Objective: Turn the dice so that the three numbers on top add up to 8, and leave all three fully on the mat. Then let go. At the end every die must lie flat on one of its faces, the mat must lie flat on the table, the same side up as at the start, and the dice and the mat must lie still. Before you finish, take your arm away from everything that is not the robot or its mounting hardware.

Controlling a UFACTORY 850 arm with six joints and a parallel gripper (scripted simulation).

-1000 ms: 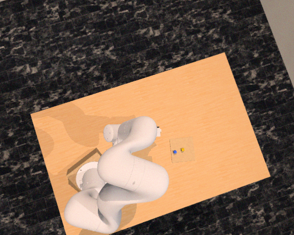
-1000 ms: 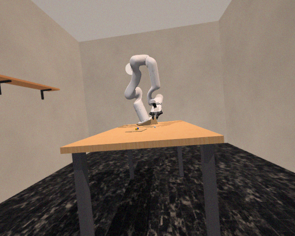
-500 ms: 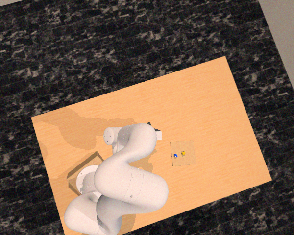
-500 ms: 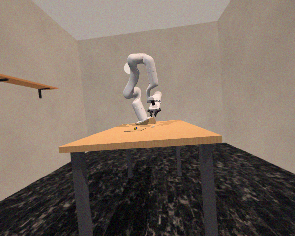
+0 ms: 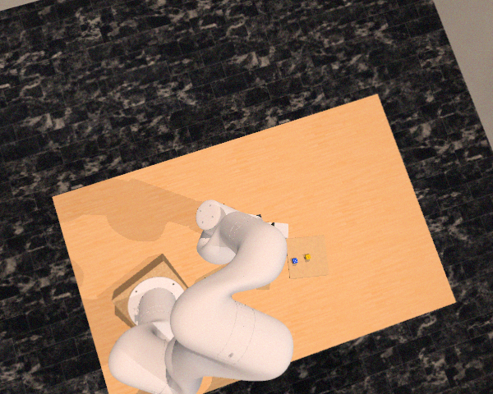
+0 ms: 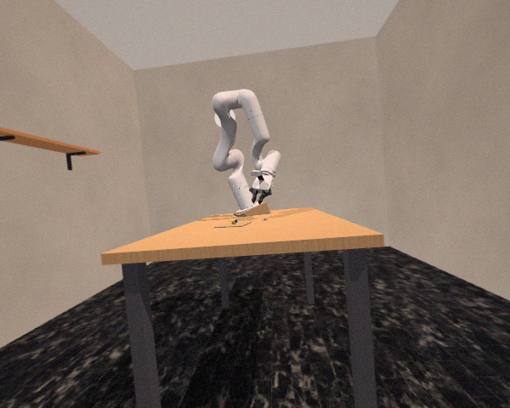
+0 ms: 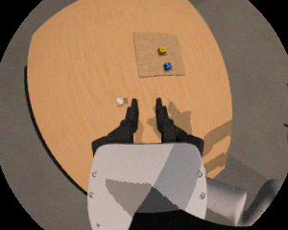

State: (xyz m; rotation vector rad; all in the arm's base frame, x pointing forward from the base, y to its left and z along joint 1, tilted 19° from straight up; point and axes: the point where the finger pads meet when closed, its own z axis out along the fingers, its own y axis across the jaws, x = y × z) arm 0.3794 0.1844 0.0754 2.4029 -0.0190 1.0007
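My gripper is now 10 cm above the white die, 4 cm to the right of it and 3 cm short of it. The rest, counted from my hand: tan mat (14 cm ahead, 11 cm below, 9 cm to the right); then blue die (10 cm to the right, 10 cm below, 9 cm ahead); then yellow die (14 cm ahead, 10 cm below, 9 cm to the right).
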